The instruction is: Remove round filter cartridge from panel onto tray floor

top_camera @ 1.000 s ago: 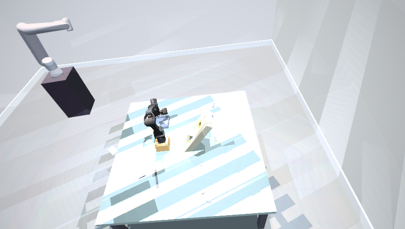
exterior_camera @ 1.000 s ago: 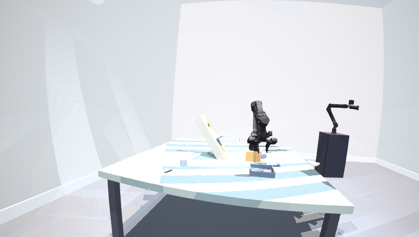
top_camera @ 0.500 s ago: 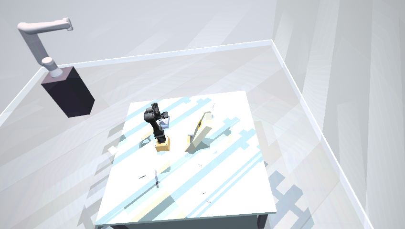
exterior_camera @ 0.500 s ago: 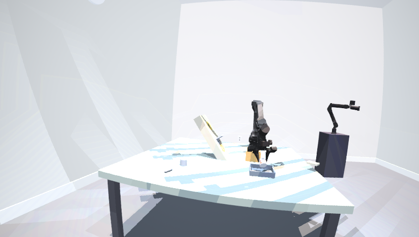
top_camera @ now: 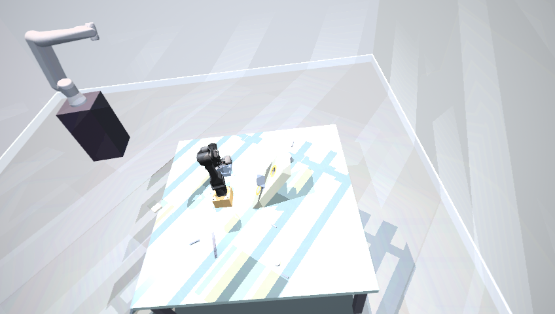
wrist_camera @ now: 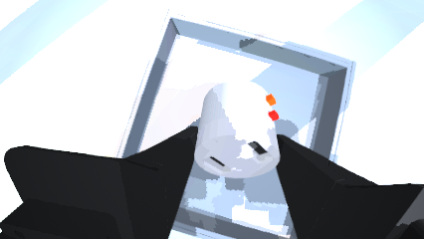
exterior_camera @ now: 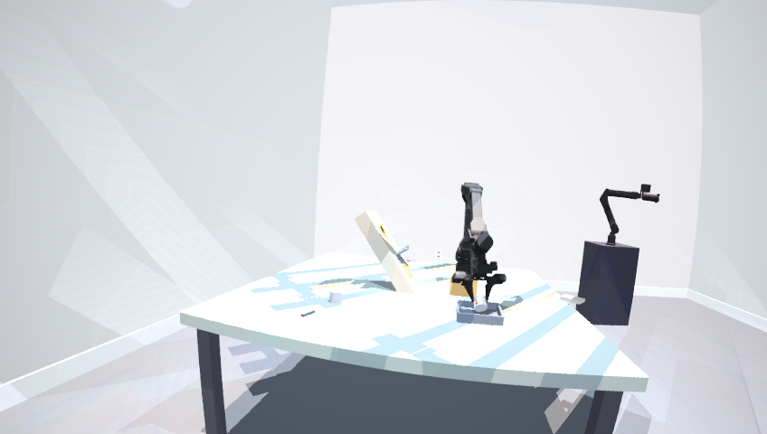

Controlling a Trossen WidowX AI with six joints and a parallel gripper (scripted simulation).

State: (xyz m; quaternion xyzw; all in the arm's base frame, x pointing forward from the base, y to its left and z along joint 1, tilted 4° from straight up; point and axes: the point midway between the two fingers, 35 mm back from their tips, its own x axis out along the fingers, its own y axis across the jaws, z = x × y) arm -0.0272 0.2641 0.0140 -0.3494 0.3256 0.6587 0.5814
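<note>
Now: gripper tip 1 cm above the round filter cartridge. From my gripper tip the other things lie so: cream service panel (36 cm ahead, 31 cm to the right, 11 cm above); blue-grey tray (4 cm below).
</note>
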